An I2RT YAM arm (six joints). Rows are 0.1 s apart.
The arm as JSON. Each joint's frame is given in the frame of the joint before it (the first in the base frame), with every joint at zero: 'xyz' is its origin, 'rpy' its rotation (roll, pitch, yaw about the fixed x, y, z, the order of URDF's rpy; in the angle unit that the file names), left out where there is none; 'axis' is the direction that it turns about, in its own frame. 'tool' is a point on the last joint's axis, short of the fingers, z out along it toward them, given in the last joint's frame.
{
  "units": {
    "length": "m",
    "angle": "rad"
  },
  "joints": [
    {
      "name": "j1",
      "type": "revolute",
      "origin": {
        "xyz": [
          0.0,
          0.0,
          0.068
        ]
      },
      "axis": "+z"
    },
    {
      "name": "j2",
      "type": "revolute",
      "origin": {
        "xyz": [
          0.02,
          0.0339,
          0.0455
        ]
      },
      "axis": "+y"
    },
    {
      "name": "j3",
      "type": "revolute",
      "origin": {
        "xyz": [
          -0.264,
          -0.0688,
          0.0
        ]
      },
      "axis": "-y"
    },
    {
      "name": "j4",
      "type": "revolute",
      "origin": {
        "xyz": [
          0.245,
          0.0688,
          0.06
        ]
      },
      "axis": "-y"
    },
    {
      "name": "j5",
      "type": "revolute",
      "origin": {
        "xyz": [
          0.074,
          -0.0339,
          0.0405
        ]
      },
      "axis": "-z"
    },
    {
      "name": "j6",
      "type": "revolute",
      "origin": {
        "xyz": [
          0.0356,
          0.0,
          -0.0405
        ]
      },
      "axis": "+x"
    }
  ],
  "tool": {
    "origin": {
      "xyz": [
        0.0,
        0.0,
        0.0
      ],
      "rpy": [
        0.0,
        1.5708,
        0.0
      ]
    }
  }
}
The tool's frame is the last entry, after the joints.
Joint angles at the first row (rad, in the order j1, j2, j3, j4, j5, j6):
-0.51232 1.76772 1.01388 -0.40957 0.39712 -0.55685
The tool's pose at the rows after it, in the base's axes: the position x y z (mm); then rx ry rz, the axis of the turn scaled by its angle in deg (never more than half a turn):
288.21 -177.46 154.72 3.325 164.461 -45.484
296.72 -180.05 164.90 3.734 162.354 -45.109
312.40 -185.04 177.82 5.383 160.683 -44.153
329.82 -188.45 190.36 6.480 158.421 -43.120
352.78 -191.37 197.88 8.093 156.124 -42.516
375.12 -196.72 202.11 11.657 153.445 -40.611
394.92 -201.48 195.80 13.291 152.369 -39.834
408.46 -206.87 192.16 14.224 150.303 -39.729
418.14 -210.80 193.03 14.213 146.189 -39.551
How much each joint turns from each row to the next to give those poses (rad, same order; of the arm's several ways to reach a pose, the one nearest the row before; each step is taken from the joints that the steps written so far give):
-0.00004 0.00333 0.02179 -0.00461 -0.01174 0.00154
0.00414 0.00326 0.04390 -0.00946 -0.01451 0.00679
0.00782 0.03077 0.09154 -0.04276 -0.01297 0.02845
0.01274 0.03473 0.09250 -0.03011 -0.01576 0.02636
0.02004 0.06135 0.10706 -0.01962 -0.00415 0.03819
0.01113 0.06918 0.10805 -0.01214 -0.01722 0.05929
0.00985 0.07744 0.08524 0.00067 -0.00270 0.03153
0.00179 0.04958 0.05321 0.02730 -0.00494 0.01264
0.00000 0.01967 0.01699 0.07136 -0.01824 -0.00045

